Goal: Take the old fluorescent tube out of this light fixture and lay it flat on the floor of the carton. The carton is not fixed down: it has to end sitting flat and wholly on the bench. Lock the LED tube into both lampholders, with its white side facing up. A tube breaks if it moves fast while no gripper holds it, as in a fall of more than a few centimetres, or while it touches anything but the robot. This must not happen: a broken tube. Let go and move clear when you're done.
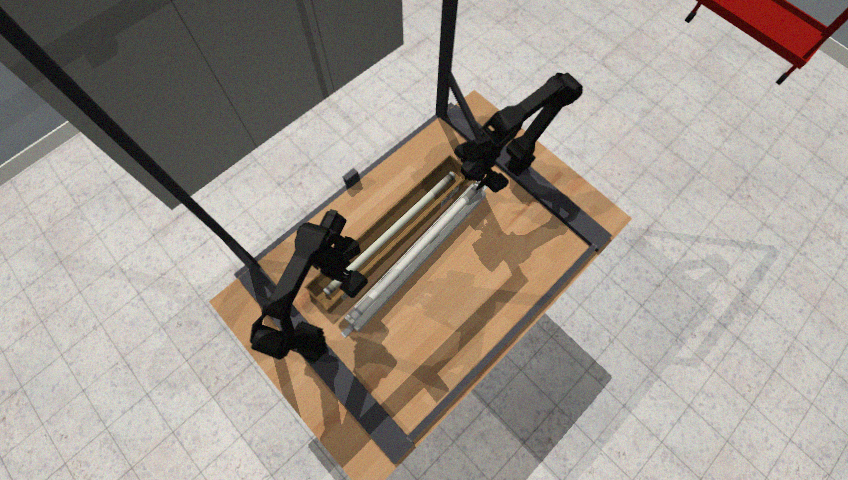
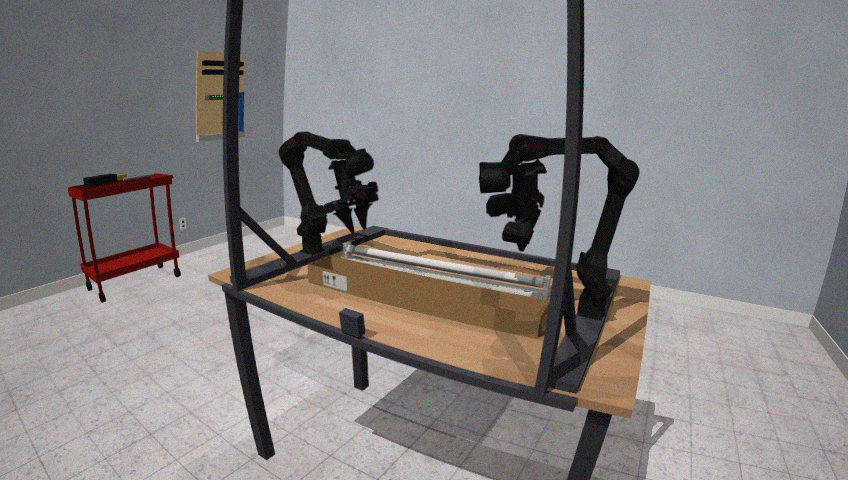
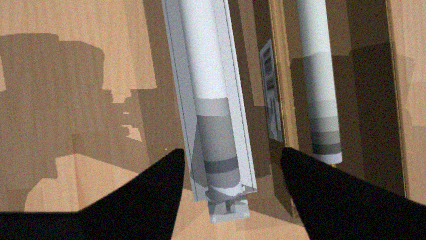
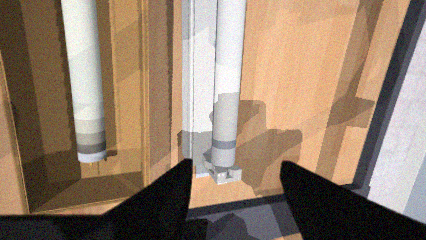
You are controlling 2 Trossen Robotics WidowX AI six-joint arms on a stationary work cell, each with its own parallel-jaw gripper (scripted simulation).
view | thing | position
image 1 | left gripper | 471,184
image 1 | right gripper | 350,285
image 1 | LED tube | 371,298
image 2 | left gripper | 358,231
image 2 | right gripper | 523,244
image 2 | LED tube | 480,272
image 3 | left gripper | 233,156
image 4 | right gripper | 236,167
